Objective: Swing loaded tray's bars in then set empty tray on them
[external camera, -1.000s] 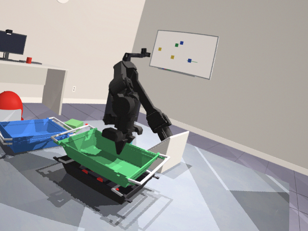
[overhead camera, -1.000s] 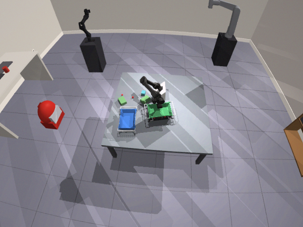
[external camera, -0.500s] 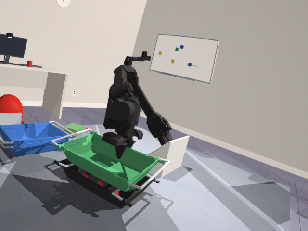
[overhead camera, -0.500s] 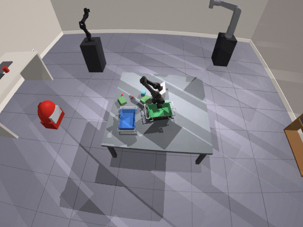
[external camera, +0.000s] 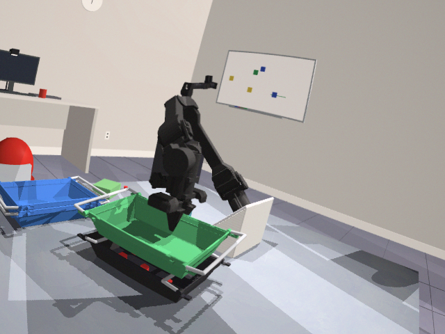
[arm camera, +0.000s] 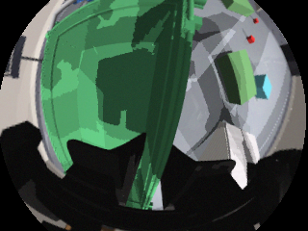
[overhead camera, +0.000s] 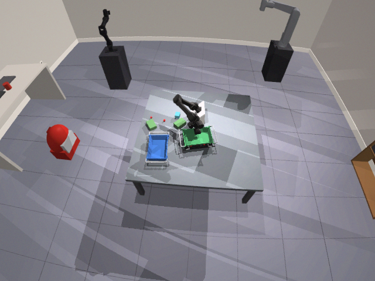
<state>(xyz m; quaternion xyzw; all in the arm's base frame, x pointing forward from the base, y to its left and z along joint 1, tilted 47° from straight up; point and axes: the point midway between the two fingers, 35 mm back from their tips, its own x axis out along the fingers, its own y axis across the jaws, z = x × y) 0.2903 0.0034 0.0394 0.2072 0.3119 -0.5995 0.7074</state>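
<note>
The green tray lies 80 mm ahead of my gripper tip, 20 mm to the left of it and 20 mm above it. From my gripper tip the other things lie so: cyan block 290 mm behind, 220 mm to the right, 70 mm below.
</note>
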